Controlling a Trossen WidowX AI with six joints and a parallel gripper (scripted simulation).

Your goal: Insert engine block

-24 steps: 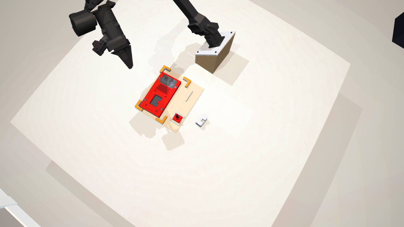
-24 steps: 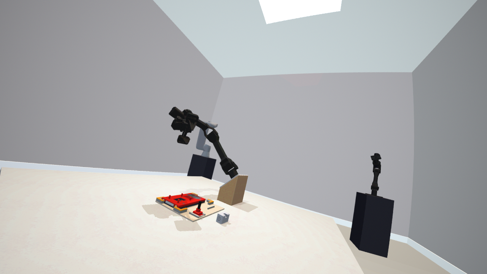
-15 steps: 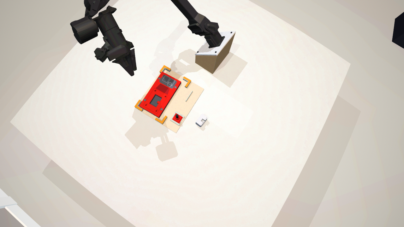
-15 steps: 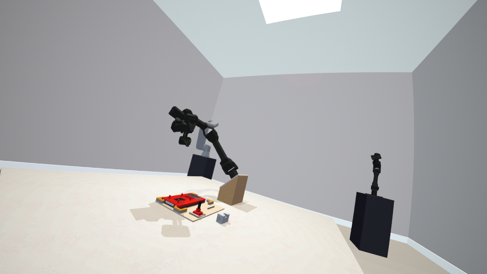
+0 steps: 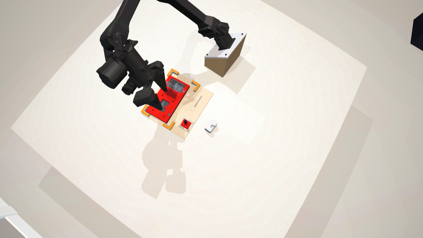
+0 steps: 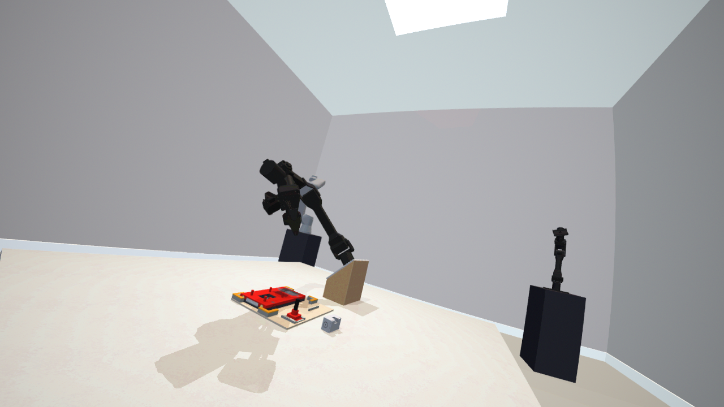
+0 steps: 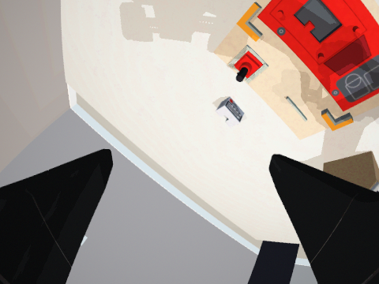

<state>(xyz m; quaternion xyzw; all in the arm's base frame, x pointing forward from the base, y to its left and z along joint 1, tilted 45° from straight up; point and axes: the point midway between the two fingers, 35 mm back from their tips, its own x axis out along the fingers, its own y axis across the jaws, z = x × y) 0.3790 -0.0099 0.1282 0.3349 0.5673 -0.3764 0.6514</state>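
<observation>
Now: gripper tip 5 cm past the engine block, 17 cm to the right of it and 23 cm above it.
</observation>
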